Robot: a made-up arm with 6 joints. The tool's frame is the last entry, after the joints.
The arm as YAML. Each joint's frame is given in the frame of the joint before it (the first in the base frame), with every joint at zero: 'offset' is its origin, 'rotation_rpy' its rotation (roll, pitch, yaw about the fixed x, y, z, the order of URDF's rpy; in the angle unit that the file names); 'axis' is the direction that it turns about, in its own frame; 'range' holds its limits. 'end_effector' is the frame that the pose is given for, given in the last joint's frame.
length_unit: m
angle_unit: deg
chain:
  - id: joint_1
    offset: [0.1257, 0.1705, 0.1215]
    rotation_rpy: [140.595, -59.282, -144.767]
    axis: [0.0, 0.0, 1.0]
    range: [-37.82, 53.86]
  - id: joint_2
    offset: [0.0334, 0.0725, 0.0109]
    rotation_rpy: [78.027, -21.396, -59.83]
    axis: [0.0, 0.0, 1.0]
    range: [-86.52, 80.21]
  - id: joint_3
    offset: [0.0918, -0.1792, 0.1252]
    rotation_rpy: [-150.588, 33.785, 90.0]
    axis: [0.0, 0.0, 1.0]
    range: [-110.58, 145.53]
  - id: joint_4
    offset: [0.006, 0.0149, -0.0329]
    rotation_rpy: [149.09, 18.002, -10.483]
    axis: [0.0, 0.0, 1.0]
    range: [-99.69, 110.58]
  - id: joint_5
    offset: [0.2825, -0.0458, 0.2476]
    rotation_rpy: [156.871, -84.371, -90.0]
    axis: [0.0, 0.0, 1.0]
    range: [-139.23, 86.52]
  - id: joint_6
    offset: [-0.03, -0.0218, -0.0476]
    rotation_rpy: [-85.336, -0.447, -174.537]
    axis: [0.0, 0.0, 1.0]
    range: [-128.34, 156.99]
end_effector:
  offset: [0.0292, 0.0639, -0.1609]
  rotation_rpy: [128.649, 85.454, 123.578]
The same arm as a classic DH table. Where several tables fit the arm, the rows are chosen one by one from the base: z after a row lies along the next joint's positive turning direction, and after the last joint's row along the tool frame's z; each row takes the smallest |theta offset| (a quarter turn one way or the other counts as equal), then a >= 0, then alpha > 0; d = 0 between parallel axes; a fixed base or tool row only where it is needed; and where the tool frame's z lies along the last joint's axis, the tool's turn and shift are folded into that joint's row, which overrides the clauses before.
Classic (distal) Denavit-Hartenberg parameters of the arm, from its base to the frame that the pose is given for. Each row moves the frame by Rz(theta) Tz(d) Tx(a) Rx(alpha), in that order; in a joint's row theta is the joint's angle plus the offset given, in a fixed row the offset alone. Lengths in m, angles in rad.
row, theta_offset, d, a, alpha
base (fixed), 1.4230, 0.0789, 0.1872, -1.9765
joint_1, 0.0887, -0.0850, 0.0508, -1.3764
joint_2, -0.4113, 0.1259, -0.1920, -2.3804
joint_3, 0.2781, 0.0330, -0.0044, 2.5252
joint_4, -0.9695, 0.2146, 0.2777, 1.6611
joint_5, -1.5135, -0.1188, 0.0320, -1.4894
joint_6, 1.4760, -0.1408, 0.0662, 1.6203
tool (fixed), -1.5088, 0.0236, 0.0000, 0.0000
Joint limits (rad, base to tool): -0.6601..0.9400 -1.5101..1.3999 -1.9300..2.5400 -1.7399..1.9300 -2.4300..1.5101 -2.2400..2.7400

